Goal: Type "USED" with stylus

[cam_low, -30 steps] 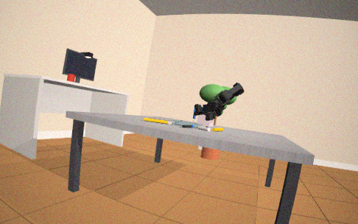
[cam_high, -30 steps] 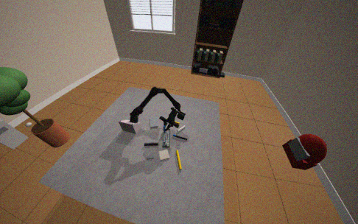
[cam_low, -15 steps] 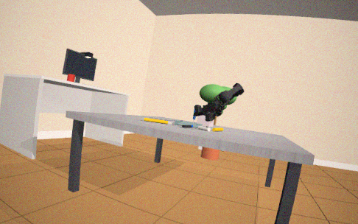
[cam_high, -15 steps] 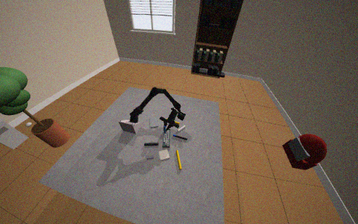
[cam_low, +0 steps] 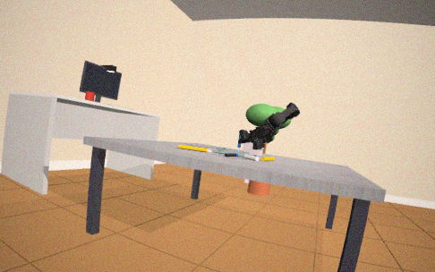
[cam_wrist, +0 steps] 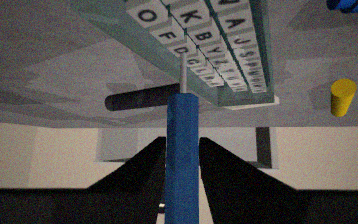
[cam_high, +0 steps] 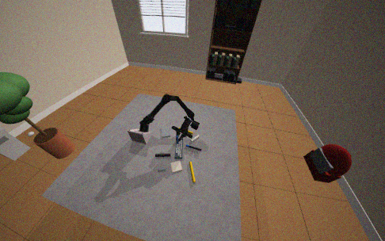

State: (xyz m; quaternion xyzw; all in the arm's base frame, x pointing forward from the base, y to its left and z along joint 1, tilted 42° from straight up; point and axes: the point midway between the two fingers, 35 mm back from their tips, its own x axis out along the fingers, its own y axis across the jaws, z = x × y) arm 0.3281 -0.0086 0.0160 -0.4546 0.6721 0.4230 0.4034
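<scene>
Now: the blue stylus 1 cm below my gripper tip. From my gripper tip the other things lie so: dark pen 11 cm ahead, 1 cm to the left, 6 cm below; white stick 14 cm ahead, 11 cm to the left, 6 cm below; black bar 9 cm behind, 12 cm to the right, 6 cm below.
</scene>
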